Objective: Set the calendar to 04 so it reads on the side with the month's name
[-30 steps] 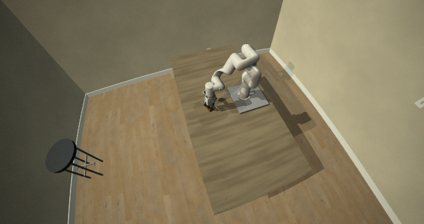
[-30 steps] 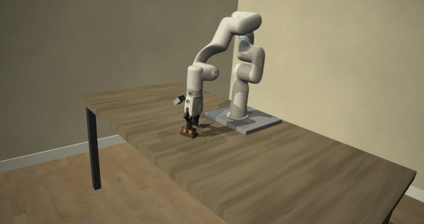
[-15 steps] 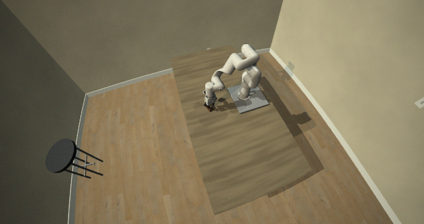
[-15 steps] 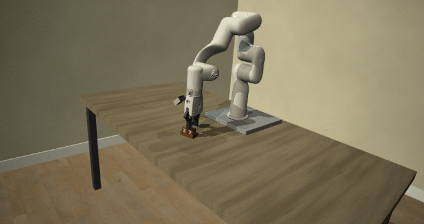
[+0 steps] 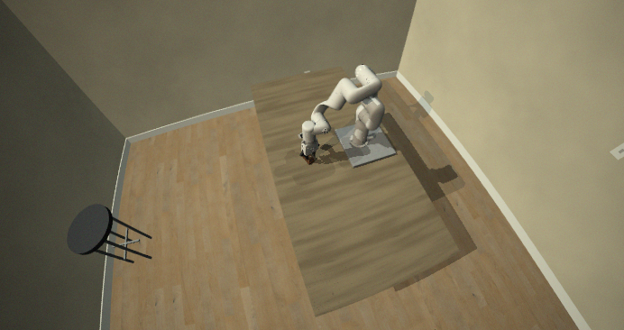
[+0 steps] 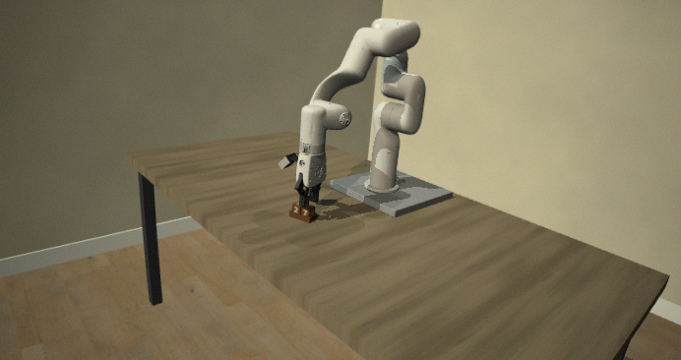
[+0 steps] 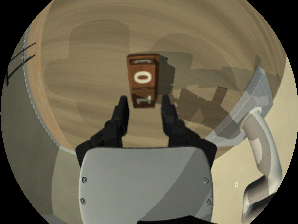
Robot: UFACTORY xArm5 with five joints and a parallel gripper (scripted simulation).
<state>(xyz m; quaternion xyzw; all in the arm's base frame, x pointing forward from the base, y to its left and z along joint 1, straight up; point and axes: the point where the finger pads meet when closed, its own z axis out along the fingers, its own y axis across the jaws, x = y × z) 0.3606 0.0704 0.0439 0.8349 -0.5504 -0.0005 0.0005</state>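
My hand is 6 cm above the brown tray, 2 cm to the left of it and 1 cm short of it.
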